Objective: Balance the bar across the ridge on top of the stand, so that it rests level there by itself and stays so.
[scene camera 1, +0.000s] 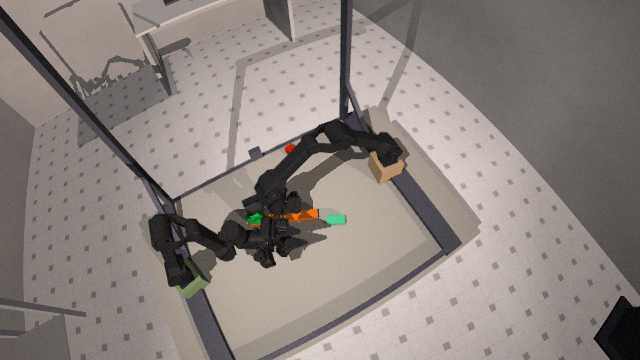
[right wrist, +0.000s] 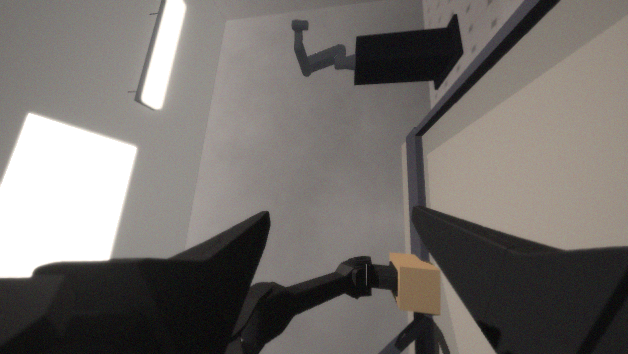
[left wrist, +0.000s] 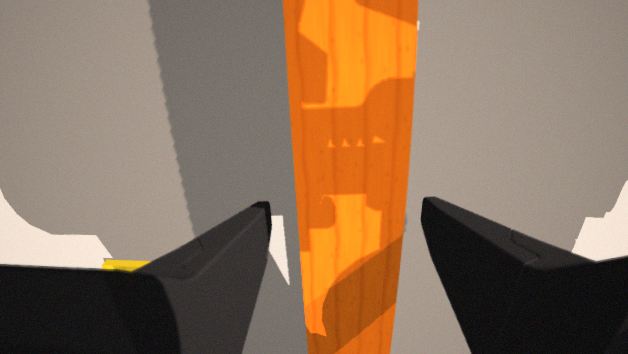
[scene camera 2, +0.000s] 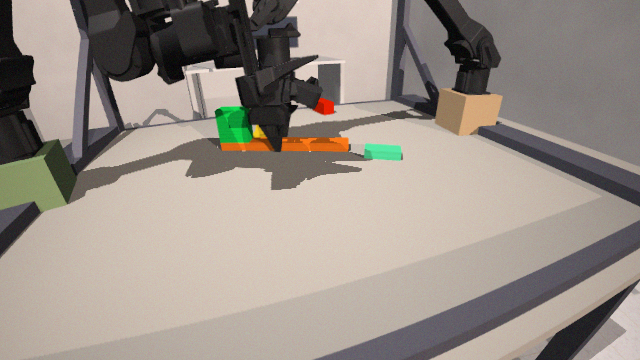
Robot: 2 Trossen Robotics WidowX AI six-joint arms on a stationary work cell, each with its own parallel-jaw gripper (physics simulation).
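Places are measured from the left arm's base along level axes (x ahead, y left, z up), in centimetres.
Pixels of known places: left gripper, fingertip midpoint: (scene camera 1: 282, 218) (left wrist: 346, 211) (scene camera 2: 281, 146); right gripper, fingertip midpoint: (scene camera 1: 304, 237) (right wrist: 339, 215) (scene camera 2: 312, 14); left arm's base, origin of the base link: (scene camera 1: 387, 158) (right wrist: 393, 277) (scene camera 2: 470, 92); right arm's base, origin of the base link: (scene camera 1: 184, 277) (scene camera 2: 14, 155).
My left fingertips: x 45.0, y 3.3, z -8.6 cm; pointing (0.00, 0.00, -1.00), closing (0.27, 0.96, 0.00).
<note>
For each thing: its top centre in the pictures, then the offset to it from my left fingertips.
- green block, middle of its top: (scene camera 2: 232, 108) (scene camera 1: 253, 212) dx +8.8, dy -2.4, dz +7.9 cm
- small yellow piece, middle of its top: (scene camera 2: 263, 106) dx +2.9, dy -9.3, dz +6.3 cm
- teal block, middle of its top: (scene camera 2: 382, 147) (scene camera 1: 335, 219) dx -18.1, dy +8.7, dz +1.4 cm
- red block, middle of its top: (scene camera 2: 322, 100) (scene camera 1: 292, 150) dx -13.9, dy -25.5, dz +3.0 cm
The orange bar (scene camera 1: 304, 215) (scene camera 2: 315, 144) (left wrist: 350, 165) lies low at the table top, looking level. A green block (scene camera 1: 255, 218) (scene camera 2: 233, 125) rises at its left end in both scene views. A small yellow piece (scene camera 2: 258, 132) (left wrist: 125, 265), perhaps the stand, shows behind the bar in scene camera 2, mostly hidden; its ridge cannot be made out. My left gripper (left wrist: 346, 211) is open, with its fingertips on either side of the bar and gaps at both. My right gripper (right wrist: 339, 215) is open and empty, pointing sideways above the bar's area.
A teal block (scene camera 1: 336, 219) (scene camera 2: 383, 152) lies just beyond the bar's right end. A red block (scene camera 1: 290, 148) (scene camera 2: 324, 106) is near the far table edge. My two arms are close together over the bar. A dark frame rail (scene camera 1: 420, 210) borders the table.
</note>
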